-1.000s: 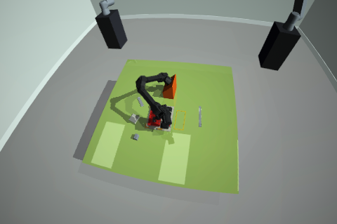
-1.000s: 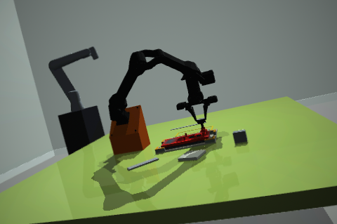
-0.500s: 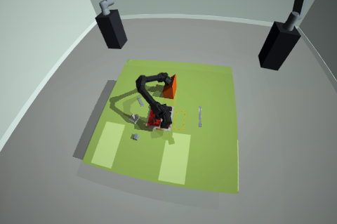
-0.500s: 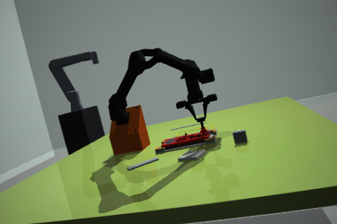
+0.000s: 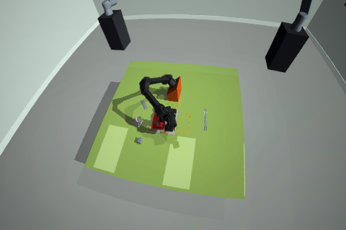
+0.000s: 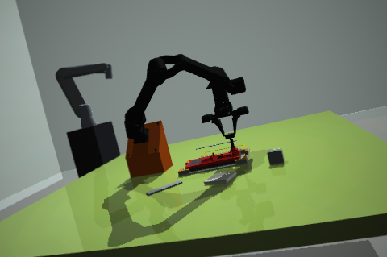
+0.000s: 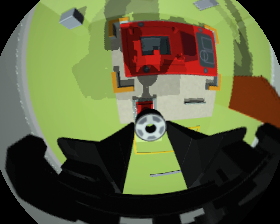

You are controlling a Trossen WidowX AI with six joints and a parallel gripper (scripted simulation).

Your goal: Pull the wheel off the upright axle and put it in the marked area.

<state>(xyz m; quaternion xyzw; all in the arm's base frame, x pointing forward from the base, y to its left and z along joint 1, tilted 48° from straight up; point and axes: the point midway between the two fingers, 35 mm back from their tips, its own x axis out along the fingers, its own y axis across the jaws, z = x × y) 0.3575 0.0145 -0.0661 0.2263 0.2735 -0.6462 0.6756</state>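
The dark hub lies 40 mm below my gripper tip. Round my gripper tip: plate 320 mm to the right, 70 mm below, 10 mm ahead; then grey cube 230 mm to the right, 180 mm ahead, 60 mm below; then dark wheel right at my gripper tip.
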